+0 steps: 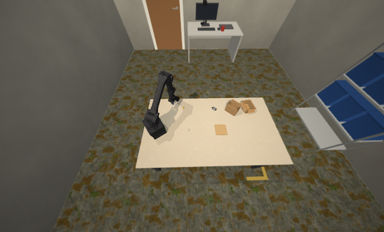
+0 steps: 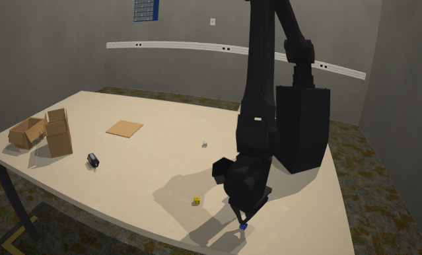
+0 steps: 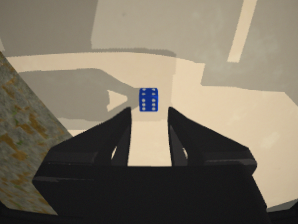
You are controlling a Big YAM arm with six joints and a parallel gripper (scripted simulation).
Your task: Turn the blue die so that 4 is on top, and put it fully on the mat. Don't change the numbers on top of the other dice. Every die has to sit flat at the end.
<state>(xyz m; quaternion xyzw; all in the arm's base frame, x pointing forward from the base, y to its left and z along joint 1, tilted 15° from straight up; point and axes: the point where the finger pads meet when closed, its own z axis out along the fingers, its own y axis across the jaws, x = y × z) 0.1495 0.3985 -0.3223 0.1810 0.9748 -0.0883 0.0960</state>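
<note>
My gripper is now 30 mm above the blue die. The rest, counted from my hand: mat: 630 mm ahead, 380 mm to the right, 40 mm below; then yellow die: 150 mm ahead, 60 mm to the right, 30 mm below; then white die: 240 mm ahead, 390 mm to the right, 30 mm below.
</note>
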